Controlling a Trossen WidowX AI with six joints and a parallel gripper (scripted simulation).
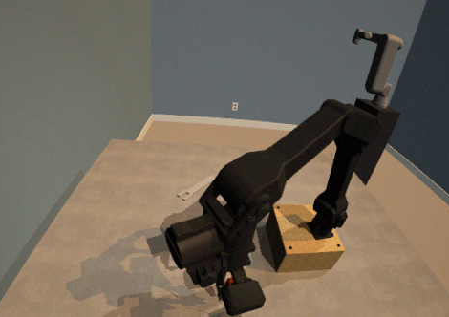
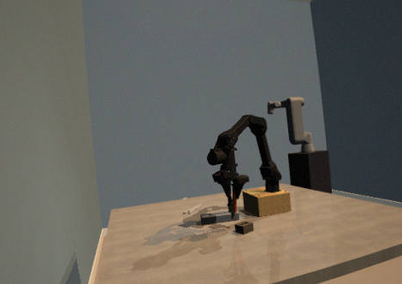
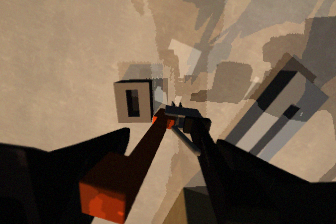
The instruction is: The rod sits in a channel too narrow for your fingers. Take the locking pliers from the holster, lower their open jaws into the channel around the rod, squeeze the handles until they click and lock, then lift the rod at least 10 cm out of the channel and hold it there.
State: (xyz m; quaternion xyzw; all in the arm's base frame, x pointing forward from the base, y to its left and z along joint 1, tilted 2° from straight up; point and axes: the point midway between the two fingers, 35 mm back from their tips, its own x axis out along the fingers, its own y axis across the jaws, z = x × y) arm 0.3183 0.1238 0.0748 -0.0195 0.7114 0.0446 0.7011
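Now: gripper tip 170 mm to the left of the grey channel block, 120 mm above it and 10 mm past it. The rest, counted from my gripper tip: dark holster 130 mm below, 50 mm to the left, 10 mm behind; orange handle 20 mm to the left; metal rod 160 mm to the right, 130 mm below, 10 mm behind.
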